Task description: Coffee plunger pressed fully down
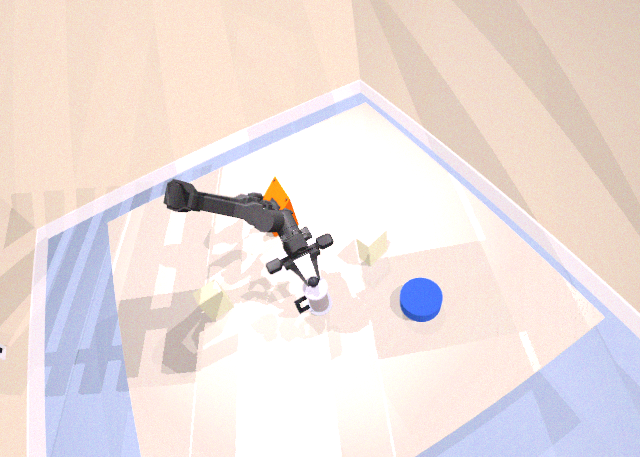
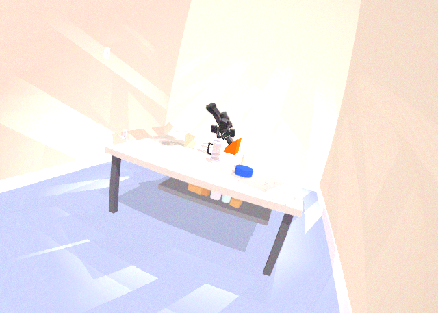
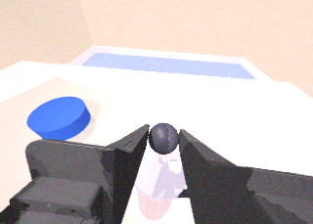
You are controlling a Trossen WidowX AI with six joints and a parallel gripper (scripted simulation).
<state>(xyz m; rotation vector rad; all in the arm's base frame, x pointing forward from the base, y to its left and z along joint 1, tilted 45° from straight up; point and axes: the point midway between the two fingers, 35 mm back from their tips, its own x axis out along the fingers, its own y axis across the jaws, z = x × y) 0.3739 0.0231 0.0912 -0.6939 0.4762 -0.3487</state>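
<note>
Now: gripper tip 9 cm above the coffee press, 2 cm past it and 1 cm to the left of it. From my gripper tip the other things lie so: blue disc 24 cm to the left, 16 cm below, 15 cm ahead.
</note>
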